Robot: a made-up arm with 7 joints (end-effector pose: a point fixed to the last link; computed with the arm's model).
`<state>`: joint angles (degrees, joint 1 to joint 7).
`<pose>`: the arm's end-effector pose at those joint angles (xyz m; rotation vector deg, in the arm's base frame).
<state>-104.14 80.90 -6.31 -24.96 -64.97 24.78 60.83</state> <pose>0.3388 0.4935 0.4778 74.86 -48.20 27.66</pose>
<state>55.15 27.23 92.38 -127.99 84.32 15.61 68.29</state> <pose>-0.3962 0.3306 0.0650 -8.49 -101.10 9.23</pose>
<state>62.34 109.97 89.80 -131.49 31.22 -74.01 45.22</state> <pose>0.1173 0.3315 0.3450 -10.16 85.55 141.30</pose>
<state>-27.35 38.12 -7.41 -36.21 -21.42 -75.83 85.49</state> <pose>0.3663 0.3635 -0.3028 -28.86 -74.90 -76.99</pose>
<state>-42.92 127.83 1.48 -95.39 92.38 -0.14 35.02</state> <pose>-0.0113 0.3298 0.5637 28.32 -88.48 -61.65</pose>
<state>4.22 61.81 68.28 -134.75 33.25 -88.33 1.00</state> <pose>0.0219 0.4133 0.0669 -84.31 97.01 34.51</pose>
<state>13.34 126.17 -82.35 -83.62 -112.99 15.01 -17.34</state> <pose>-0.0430 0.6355 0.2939 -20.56 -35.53 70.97</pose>
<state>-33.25 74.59 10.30 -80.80 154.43 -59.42 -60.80</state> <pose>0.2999 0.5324 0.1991 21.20 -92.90 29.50</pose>
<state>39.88 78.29 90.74 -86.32 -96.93 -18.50 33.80</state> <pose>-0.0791 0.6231 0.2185 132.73 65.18 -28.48</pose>
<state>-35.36 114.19 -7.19 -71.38 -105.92 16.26 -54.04</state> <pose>0.1000 0.5729 0.4481 -61.48 -111.89 -28.35</pose>
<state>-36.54 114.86 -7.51 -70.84 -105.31 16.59 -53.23</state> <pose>0.0926 0.5721 0.4545 -62.36 -113.21 -28.99</pose>
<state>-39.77 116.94 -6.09 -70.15 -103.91 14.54 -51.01</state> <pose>0.0675 0.5633 0.4795 -65.20 -116.50 -30.18</pose>
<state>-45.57 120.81 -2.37 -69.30 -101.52 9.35 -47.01</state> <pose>0.0139 0.5435 0.5210 -71.20 -121.78 -32.45</pose>
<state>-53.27 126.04 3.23 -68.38 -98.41 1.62 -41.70</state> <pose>-0.0707 0.5140 0.5599 -80.63 -127.19 -36.46</pose>
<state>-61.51 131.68 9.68 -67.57 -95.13 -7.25 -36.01</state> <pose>-0.1726 0.4804 0.5760 -92.15 -130.27 -42.24</pose>
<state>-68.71 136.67 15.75 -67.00 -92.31 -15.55 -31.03</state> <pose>-0.2665 0.4497 0.5664 -102.75 -130.18 -48.52</pose>
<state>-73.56 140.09 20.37 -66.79 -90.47 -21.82 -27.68</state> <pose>-0.3308 0.4275 0.5468 -109.76 -128.40 -53.18</pose>
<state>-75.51 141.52 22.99 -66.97 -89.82 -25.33 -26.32</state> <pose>-0.3585 0.4161 0.5356 -112.48 -126.95 -54.86</pose>
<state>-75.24 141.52 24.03 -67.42 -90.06 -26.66 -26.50</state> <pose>-0.3601 0.4124 0.5370 -112.01 -126.49 -54.15</pose>
